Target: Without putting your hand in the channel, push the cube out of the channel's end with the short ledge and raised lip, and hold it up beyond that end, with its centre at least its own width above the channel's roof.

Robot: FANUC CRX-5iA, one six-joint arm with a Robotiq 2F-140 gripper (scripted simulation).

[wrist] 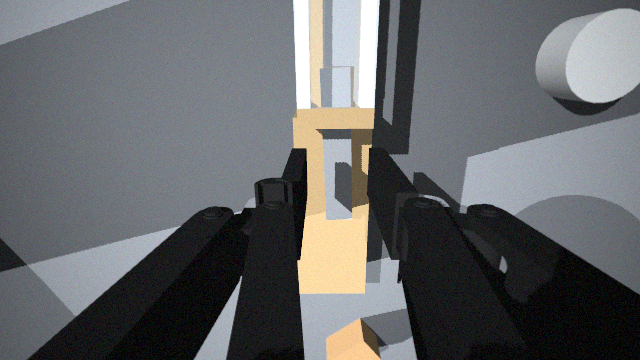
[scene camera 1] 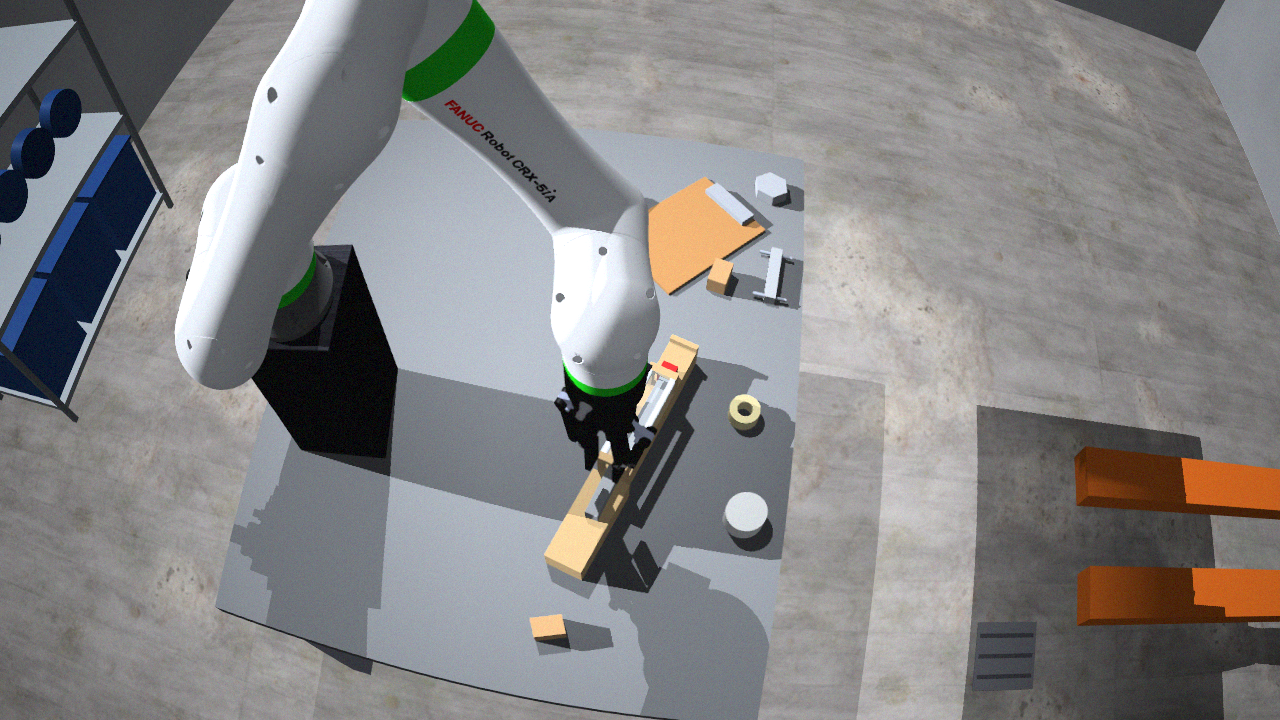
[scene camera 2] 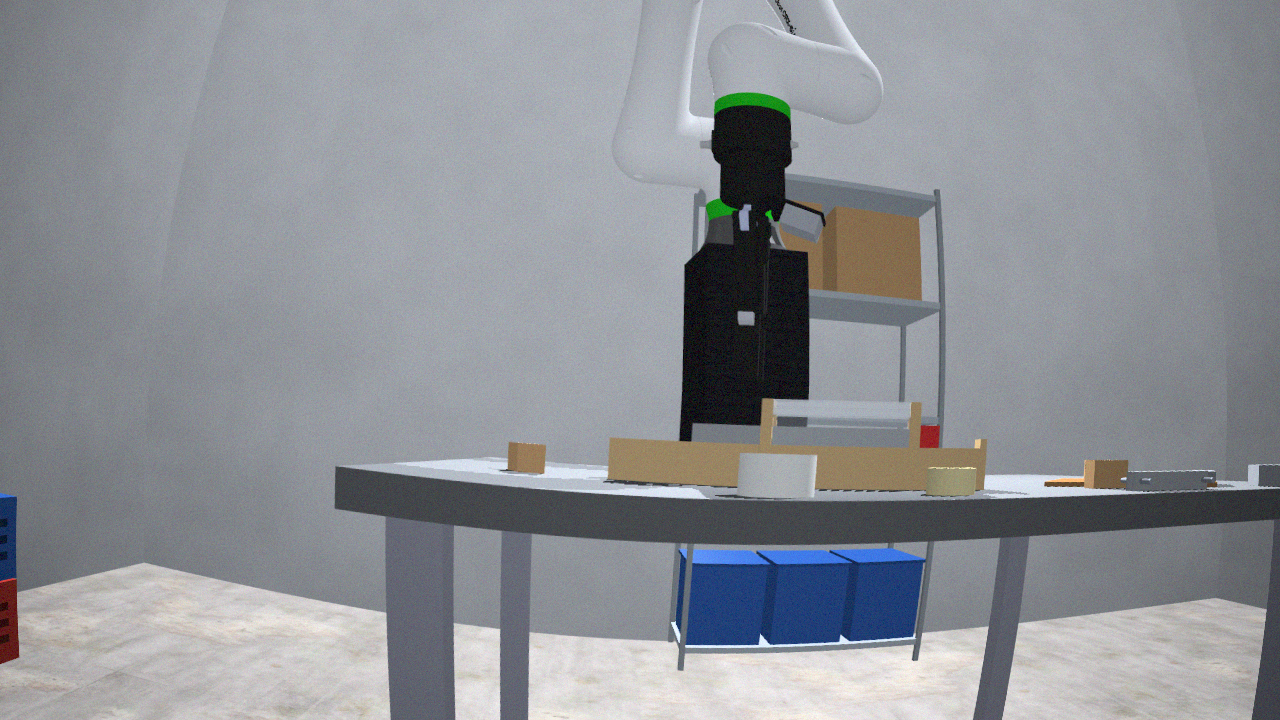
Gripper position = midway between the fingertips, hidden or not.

Observation:
In view: the gripper [scene camera 2: 748, 377], a tan block [scene camera 2: 522, 457], an orange board [scene camera 1: 687, 231], a white disc [scene camera 2: 760, 475], a grey bar [scene camera 2: 714, 433] and a tan trough [scene camera 2: 699, 463].
The tan block shows as well in scene camera 1 [scene camera 1: 547, 627]. The white disc is seen too in scene camera 1 [scene camera 1: 745, 513]. The gripper shows as well in the wrist view [wrist: 337, 171] and in scene camera 1 [scene camera 1: 605, 468]. The wrist view misses the orange board: it is out of frame.

